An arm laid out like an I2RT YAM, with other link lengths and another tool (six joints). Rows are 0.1 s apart.
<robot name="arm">
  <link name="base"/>
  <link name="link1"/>
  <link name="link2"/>
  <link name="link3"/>
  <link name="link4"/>
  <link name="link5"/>
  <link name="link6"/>
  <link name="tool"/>
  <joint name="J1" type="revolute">
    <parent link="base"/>
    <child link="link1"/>
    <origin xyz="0 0 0.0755"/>
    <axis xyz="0 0 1"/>
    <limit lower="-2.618" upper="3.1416"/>
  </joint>
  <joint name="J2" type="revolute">
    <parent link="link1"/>
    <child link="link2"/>
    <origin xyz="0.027 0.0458 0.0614"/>
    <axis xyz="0 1 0"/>
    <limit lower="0" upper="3.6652"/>
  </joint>
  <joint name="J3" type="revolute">
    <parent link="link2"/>
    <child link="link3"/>
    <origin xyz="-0.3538 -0.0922 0"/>
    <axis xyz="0 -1 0"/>
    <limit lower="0" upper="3.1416"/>
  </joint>
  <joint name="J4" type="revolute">
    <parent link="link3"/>
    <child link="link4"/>
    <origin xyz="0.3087 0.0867 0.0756"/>
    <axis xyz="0 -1 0"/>
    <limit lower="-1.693" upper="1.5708"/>
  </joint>
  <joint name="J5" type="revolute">
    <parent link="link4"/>
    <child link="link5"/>
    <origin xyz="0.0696 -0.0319 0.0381"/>
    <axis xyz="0 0 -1"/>
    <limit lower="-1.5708" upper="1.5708"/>
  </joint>
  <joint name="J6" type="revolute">
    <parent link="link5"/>
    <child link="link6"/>
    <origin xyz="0.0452 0 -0.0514"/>
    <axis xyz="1 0 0"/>
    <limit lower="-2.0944" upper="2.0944"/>
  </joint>
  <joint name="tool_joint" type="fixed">
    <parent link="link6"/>
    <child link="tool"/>
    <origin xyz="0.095 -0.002 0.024" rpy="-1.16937 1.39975 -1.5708"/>
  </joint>
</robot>
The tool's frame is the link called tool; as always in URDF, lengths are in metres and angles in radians.
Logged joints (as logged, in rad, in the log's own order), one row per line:
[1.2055 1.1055 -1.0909 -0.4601 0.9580 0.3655]
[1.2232 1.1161 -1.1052 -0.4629 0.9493 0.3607]
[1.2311 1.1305 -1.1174 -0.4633 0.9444 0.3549]
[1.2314 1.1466 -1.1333 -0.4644 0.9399 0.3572]
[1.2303 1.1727 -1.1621 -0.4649 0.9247 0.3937]
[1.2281 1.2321 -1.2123 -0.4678 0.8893 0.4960]
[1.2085 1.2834 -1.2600 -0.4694 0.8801 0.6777]
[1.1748 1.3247 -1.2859 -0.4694 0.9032 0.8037]
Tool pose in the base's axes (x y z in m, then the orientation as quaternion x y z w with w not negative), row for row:
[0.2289 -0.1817 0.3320 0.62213 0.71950 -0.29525 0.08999]
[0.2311 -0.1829 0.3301 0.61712 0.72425 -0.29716 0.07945]
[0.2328 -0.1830 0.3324 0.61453 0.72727 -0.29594 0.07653]
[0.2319 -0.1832 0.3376 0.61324 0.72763 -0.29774 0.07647]
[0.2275 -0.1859 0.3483 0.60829 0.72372 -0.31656 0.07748]
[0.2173 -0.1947 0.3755 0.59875 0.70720 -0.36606 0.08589]
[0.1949 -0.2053 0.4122 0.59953 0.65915 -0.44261 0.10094]
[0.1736 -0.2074 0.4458 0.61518 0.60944 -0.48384 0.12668]
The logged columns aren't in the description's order. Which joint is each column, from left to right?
Columns, left to right: J2, J3, J4, J1, J6, J5.
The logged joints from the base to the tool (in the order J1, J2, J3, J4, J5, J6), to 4 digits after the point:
[-0.4601 1.2055 1.1055 -1.0909 0.3655 0.9580]
[-0.4629 1.2232 1.1161 -1.1052 0.3607 0.9493]
[-0.4633 1.2311 1.1305 -1.1174 0.3549 0.9444]
[-0.4644 1.2314 1.1466 -1.1333 0.3572 0.9399]
[-0.4649 1.2303 1.1727 -1.1621 0.3937 0.9247]
[-0.4678 1.2281 1.2321 -1.2123 0.4960 0.8893]
[-0.4694 1.2085 1.2834 -1.2600 0.6777 0.8801]
[-0.4694 1.1748 1.3247 -1.2859 0.8037 0.9032]

